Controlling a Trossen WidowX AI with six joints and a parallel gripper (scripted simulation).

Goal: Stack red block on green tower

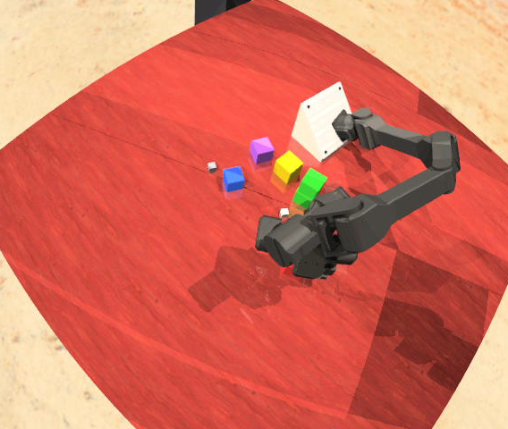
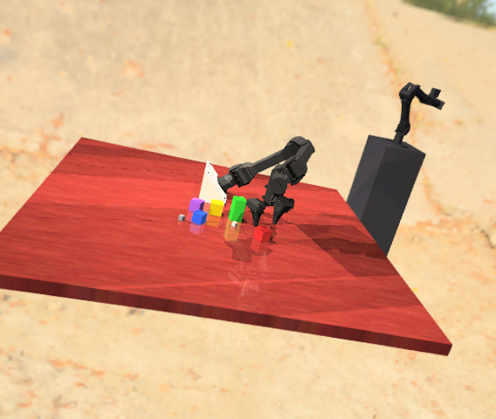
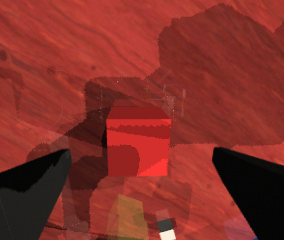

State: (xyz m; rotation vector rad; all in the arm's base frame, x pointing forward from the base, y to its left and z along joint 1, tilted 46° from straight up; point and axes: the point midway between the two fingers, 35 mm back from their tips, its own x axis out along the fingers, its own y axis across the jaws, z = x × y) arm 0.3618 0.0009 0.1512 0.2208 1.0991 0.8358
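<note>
Right now my gripper tip is 30 mm above the red block. The rest, counted from my gripper tip: purple cube 220 mm to the right, 180 mm behind, 40 mm below; yellow cube 180 mm behind, 150 mm to the right, 30 mm below; blue cube 220 mm to the right, 70 mm behind, 40 mm below.
</note>
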